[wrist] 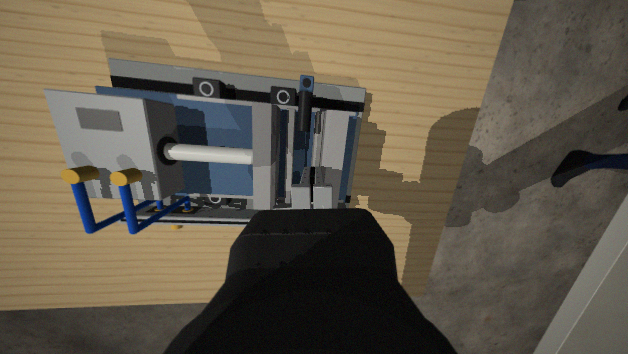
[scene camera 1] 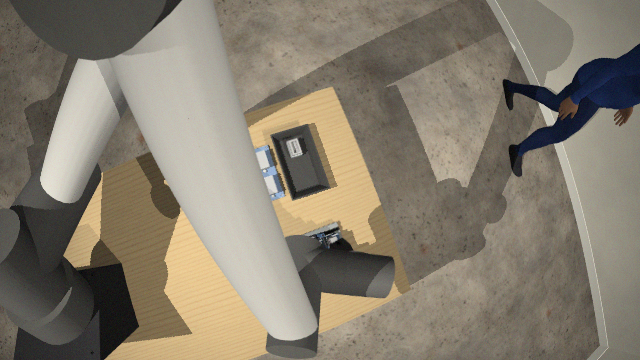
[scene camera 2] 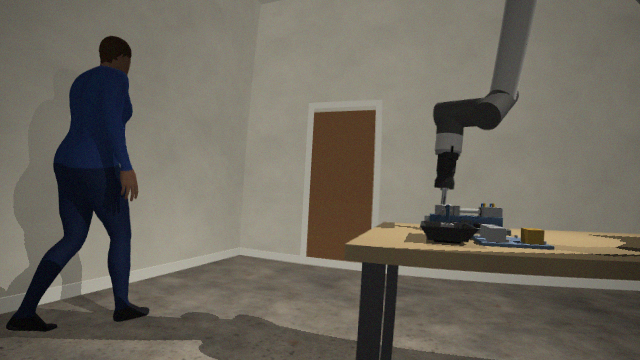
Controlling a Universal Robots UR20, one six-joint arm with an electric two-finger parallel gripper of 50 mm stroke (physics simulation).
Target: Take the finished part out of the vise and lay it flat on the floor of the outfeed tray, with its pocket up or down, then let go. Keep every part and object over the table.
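Frame: origin at the arm's base, x up, y back, z right, level; centimetres.
Seen in the pictures: gripper, fingertip midpoint: (wrist: 313, 177) (scene camera 2: 443, 204); arm's base, origin of the base link: (scene camera 1: 62, 307).
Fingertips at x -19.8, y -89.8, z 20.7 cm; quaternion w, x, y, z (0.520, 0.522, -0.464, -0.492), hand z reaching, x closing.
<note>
Pixels of each thing's top centre, then the offset from my fingertips to it. "pt": a spot on its surface instead.
- vise, middle of its top: (wrist: 223, 164) (scene camera 1: 311, 263) (scene camera 2: 464, 205) dx +0.0, dy +8.1, dz -1.4 cm
- light grey part, middle of its top: (scene camera 1: 295, 146) dx -5.2, dy -4.6, dz -39.1 cm
- blue plate, middle of its top: (scene camera 2: 507, 240) (scene camera 1: 253, 177) dx -9.1, dy +12.7, dz -35.5 cm
- grey block, middle of its top: (scene camera 2: 495, 227) (scene camera 1: 261, 159) dx -5.5, dy +7.9, dz -39.5 cm
- yellow block, middle of its top: (scene camera 2: 532, 229) dx -5.5, dy +17.0, dz -40.6 cm
- dark nozzle, surface spot: (wrist: 304, 112) pt dx -0.3, dy +0.8, dz -5.9 cm
The vise (scene camera 1: 327, 235) (scene camera 2: 467, 219) (wrist: 262, 155) stands near the table's edge, its jaws apart. Blue bed and thin upright strips show between them in the wrist view; no finished part can be made out there, and the gripper hides part of the gap. My gripper (scene camera 2: 443, 202) (wrist: 313, 177) is shut, fingers pointing down over the gap near the fixed jaw (wrist: 334, 145); nothing shows between the fingertips. The arm hides them in scene camera 1. The black outfeed tray (scene camera 1: 309, 175) (scene camera 2: 449, 234) holds a light grey part (scene camera 1: 295, 147) with a recess facing up, near one end.
A blue plate (scene camera 1: 269, 171) beside the tray bears light blocks; a grey block (scene camera 2: 493, 233) and a yellow block (scene camera 2: 532, 236) show there. A dark nozzle (wrist: 304, 112) juts over the vise gap. Blue hoses (wrist: 84, 207) rise at its drive end. A person (scene camera 1: 590, 95) (scene camera 2: 97, 165) walks beyond the table.
</note>
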